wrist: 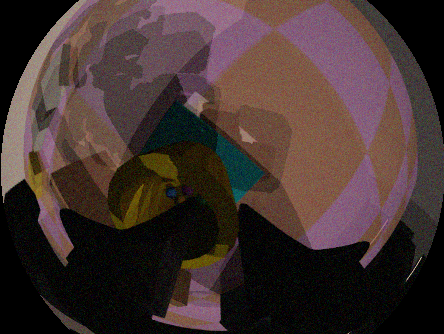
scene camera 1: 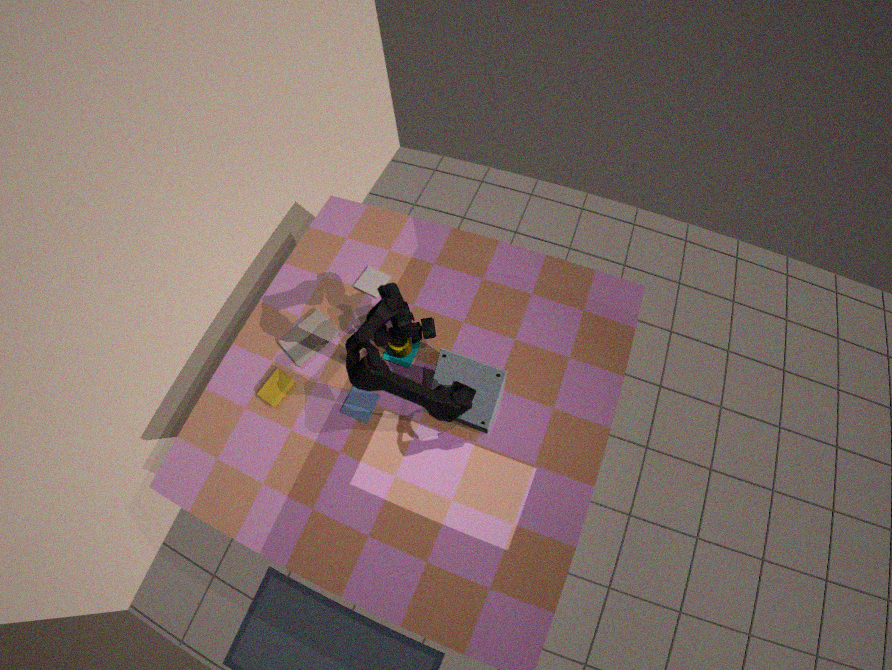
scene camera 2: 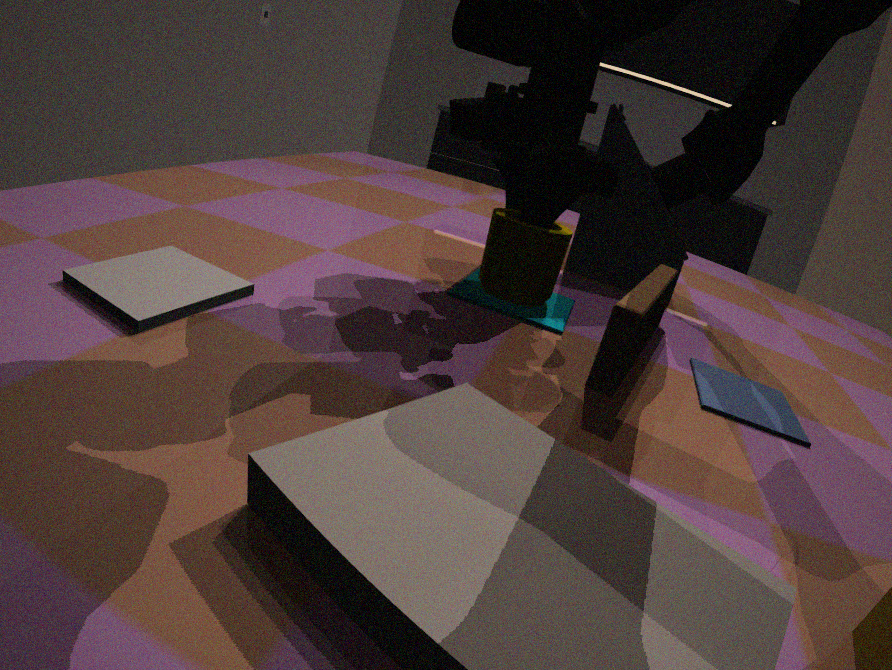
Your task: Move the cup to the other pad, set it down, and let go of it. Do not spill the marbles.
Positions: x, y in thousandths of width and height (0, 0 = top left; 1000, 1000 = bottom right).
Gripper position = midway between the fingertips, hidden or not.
Note:
In view: the gripper (scene camera 2: 579, 365), a grey slab (scene camera 2: 503, 784), a grey slab (scene camera 2: 163, 434), a blue pad (scene camera 1: 404, 604) and a brown upright wall (scene camera 2: 710, 480).
The gripper shows as well in the wrist view (wrist: 492, 618) and in scene camera 1 (scene camera 1: 458, 513). The brown upright wall shows as well in the wrist view (wrist: 168, 564).

